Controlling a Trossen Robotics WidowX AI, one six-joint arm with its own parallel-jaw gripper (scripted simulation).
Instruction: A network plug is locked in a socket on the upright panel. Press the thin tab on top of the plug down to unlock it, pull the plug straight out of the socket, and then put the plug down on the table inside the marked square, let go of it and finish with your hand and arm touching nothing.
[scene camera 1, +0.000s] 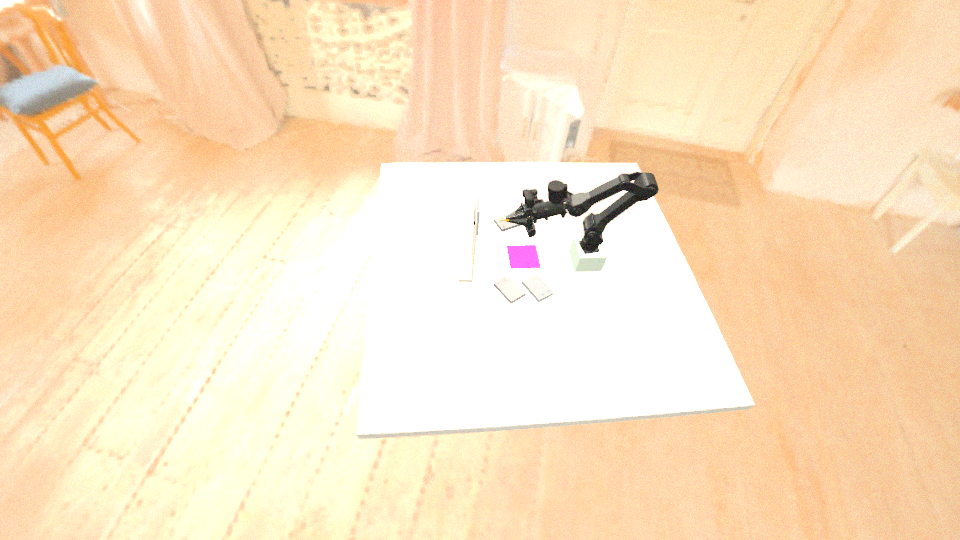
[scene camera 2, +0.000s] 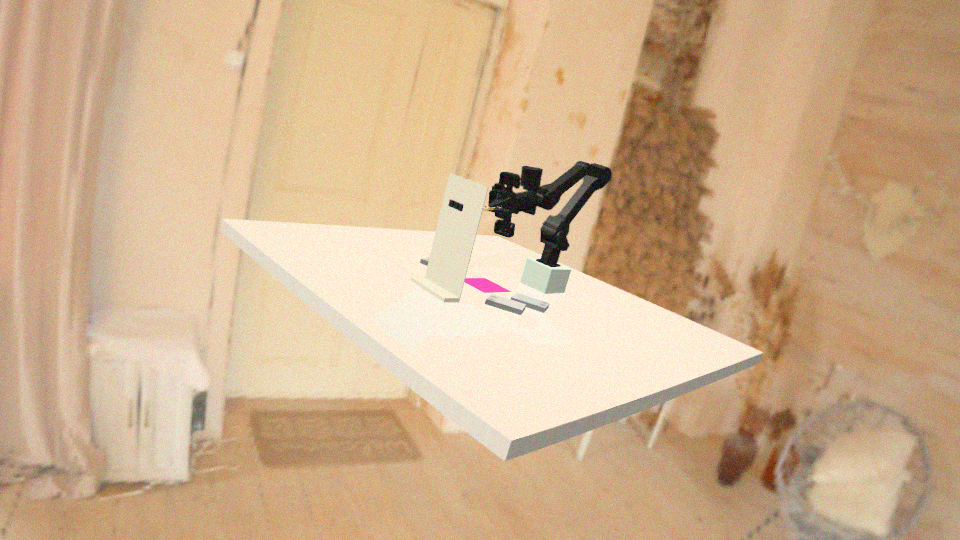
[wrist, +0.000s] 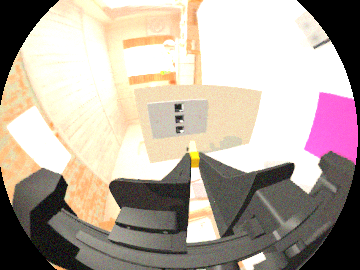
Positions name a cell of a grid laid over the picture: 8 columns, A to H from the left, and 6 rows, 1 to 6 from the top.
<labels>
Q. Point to an upright panel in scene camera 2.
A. At D3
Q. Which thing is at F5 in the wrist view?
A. My gripper.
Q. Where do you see my gripper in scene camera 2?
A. E3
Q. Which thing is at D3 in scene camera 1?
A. An upright panel.
</labels>
